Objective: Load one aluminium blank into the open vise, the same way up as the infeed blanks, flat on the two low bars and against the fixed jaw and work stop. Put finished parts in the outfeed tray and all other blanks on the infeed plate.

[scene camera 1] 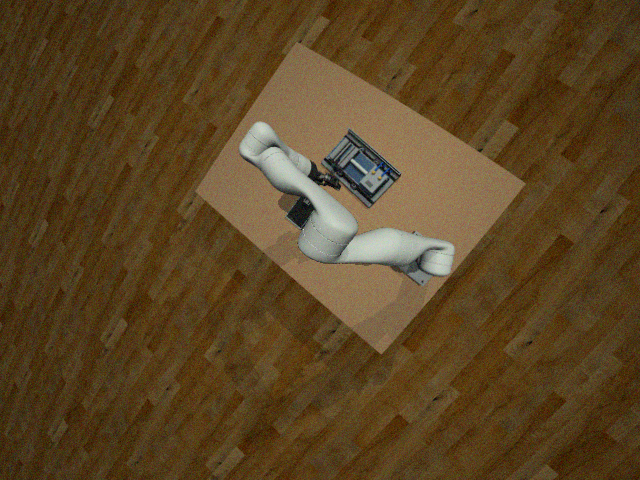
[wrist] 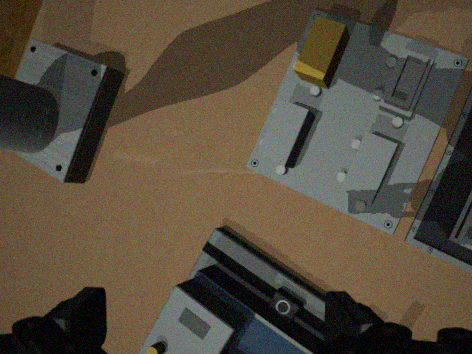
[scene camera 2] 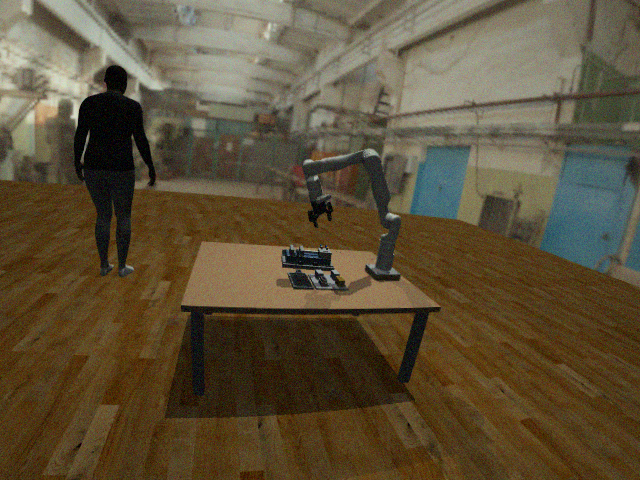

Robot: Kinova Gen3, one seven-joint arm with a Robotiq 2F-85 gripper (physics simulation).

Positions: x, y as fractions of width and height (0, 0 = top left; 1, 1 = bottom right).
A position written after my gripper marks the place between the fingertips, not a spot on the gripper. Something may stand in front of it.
Observation:
My gripper (wrist: 0.46, 0.89) is open and holds nothing. I also see a brass blank (wrist: 0.69, 0.11), a grey infeed plate (wrist: 0.73, 0.31), a dark outfeed tray (wrist: 0.93, 0.59), a grey vise block (wrist: 0.48, 0.91) and a blue vise bed (wrist: 0.52, 0.86).
Scene camera 1 does not show the brass blank, which is hidden by my arm.

